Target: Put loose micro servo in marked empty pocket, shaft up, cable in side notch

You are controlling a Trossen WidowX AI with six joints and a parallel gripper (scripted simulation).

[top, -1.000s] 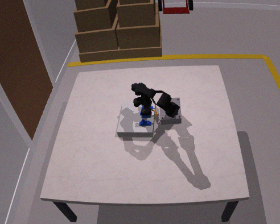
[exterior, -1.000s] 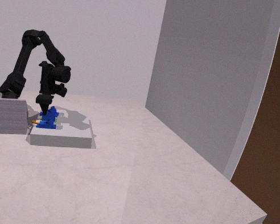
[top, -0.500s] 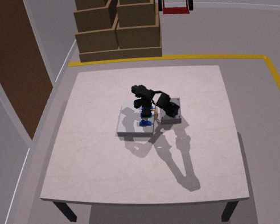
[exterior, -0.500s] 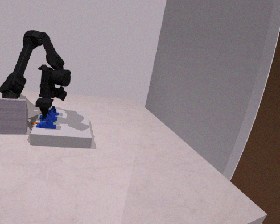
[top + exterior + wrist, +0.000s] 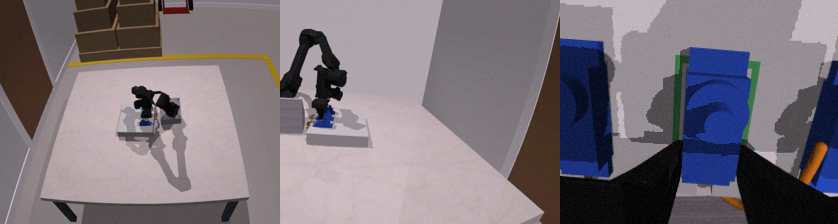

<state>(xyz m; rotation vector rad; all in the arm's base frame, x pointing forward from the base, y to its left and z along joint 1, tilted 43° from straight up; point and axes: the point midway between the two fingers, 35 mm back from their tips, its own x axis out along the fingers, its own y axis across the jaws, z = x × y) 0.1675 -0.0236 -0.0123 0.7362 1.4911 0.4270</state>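
Now: gripper tip 120 mm short of the grey deck, 20 mm to the left of it and 30 mm above it.
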